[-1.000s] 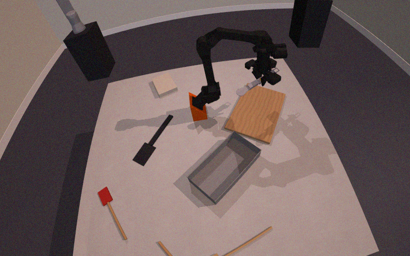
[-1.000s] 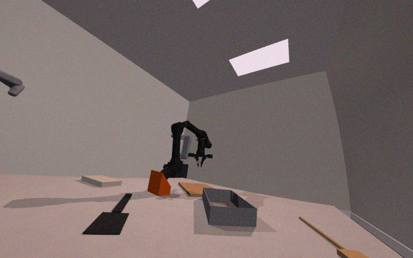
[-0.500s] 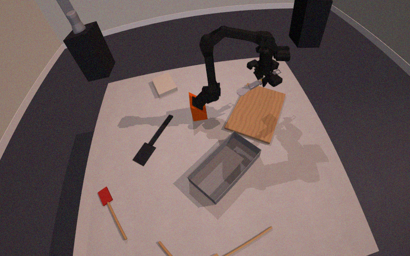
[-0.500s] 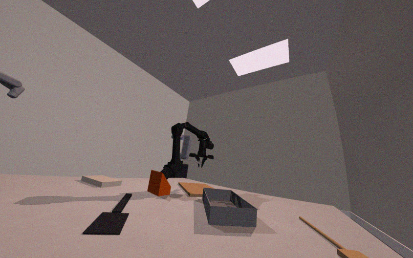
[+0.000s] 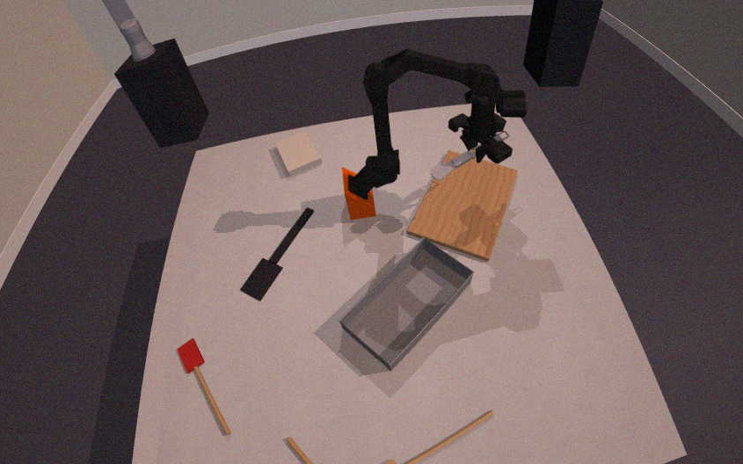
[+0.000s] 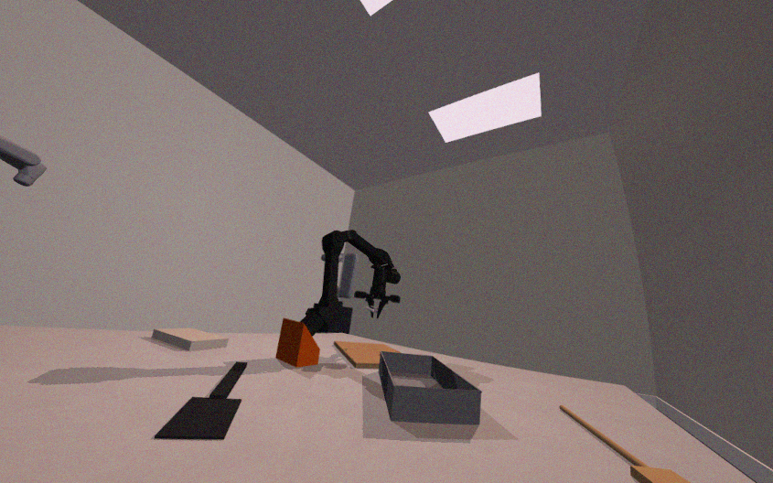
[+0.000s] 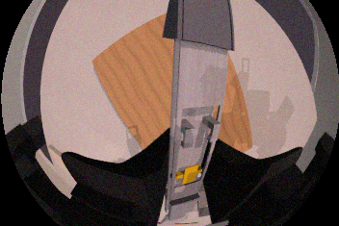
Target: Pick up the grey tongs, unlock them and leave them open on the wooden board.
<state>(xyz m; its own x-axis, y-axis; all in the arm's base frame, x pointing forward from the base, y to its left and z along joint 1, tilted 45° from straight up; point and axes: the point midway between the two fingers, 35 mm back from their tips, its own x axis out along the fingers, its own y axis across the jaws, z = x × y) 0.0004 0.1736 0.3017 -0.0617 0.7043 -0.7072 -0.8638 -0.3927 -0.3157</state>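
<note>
The wooden board is 3 cm ahead of my gripper tip, 2 cm to the right of it and 13 cm below it. From my gripper tip the other things lie so: yellow lock slider 4 cm above; black spatula 15 cm ahead, 58 cm to the right, 13 cm below; grey roasting tin 34 cm ahead, 23 cm to the right, 11 cm below.
</note>
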